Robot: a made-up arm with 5 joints.
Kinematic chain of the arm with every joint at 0, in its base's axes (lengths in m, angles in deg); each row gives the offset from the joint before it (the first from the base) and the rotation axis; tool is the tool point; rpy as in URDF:
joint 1: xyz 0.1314 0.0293 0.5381 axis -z
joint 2: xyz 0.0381 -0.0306 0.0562 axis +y
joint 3: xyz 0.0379 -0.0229 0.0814 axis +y
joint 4: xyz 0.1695 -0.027 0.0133 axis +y
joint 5: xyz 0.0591 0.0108 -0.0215 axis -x
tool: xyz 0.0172 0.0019 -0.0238 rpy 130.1 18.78 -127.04
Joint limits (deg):
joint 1: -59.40..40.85
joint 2: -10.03..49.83
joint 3: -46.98..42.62
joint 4: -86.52..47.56
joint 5: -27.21..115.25
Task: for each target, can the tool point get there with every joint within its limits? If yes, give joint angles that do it. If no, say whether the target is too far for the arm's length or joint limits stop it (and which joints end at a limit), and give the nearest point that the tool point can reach.
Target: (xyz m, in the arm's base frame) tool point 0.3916 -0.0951 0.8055
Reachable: yes | joints 6.69 3.92 -20.65 -61.55 103.44
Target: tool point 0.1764 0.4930 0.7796
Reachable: no: too far | nearest point 0.3582 0.3006 0.7443 | short by 0.267 m
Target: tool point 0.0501 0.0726 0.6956
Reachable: no: joint limits stop it (at a limit: joint 1, joint 2, joint 3, joint 4, joint 5) | nearest point 0.1384 -0.0984 0.8863 | short by 0.271 m
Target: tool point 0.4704 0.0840 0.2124
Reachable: no: too far | nearest point 0.3802 0.0694 0.3867 | short by 0.197 m
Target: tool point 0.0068 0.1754 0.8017
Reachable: no: joint limits stop it (at a limit: joint 1, joint 2, joint 3, joint 4, joint 5) | nearest point 0.2345 0.0913 0.9094 | short by 0.266 m
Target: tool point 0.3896 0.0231 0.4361
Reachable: yes | joints -13.22 25.90 31.66 -24.95 -6.69
